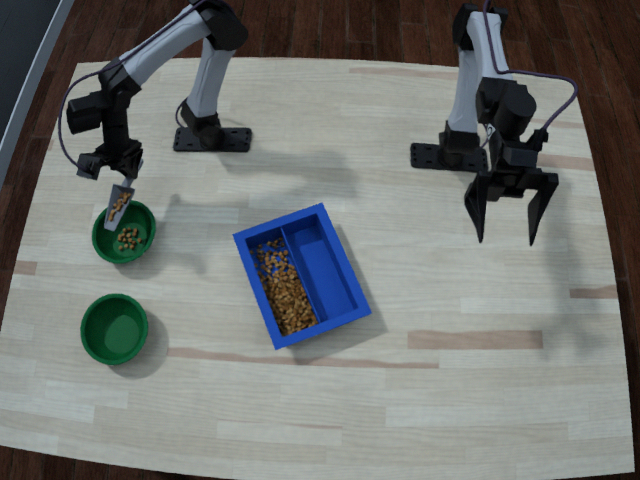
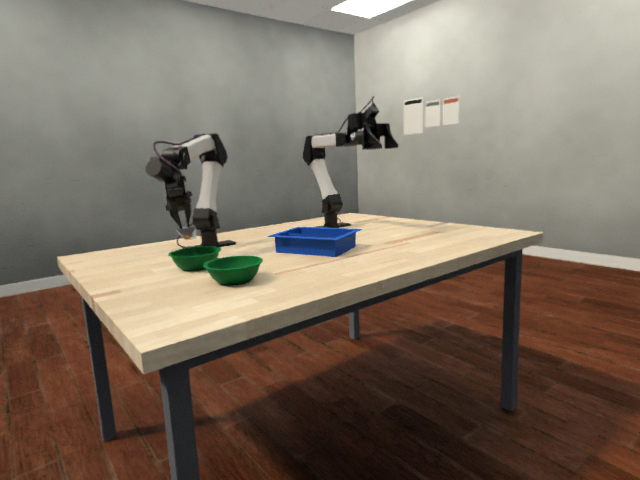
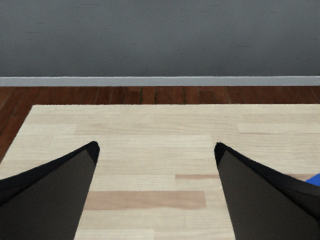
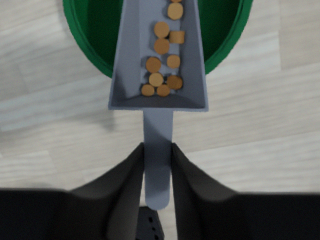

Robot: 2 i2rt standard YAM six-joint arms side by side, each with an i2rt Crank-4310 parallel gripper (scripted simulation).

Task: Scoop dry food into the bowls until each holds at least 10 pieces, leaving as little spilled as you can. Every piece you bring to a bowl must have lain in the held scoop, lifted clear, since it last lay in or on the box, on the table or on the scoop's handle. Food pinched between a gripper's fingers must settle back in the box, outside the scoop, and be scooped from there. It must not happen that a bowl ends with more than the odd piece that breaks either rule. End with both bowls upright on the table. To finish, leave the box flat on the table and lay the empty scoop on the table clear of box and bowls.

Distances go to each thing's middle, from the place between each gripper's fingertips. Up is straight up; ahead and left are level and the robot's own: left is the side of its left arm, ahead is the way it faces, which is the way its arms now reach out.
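Grey scoop (image 4: 135, 45): 1 cm below my right hand (image 1: 132, 177), 4 cm ahead of it and 1 cm to the right of it. Blue box (image 1: 322, 266): 7 cm below my right hand, 18 cm ahead of it and 41 cm to the left of it. Going by their middles, of the things named here the grey scoop is the nearest to my right hand.
My left hand (image 1: 506, 243) is 32 cm above the blue box, 2 cm past it and 35 cm to the left of it. Grey scoop: 26 cm below my left hand, 16 cm behind it and 77 cm to the right of it.
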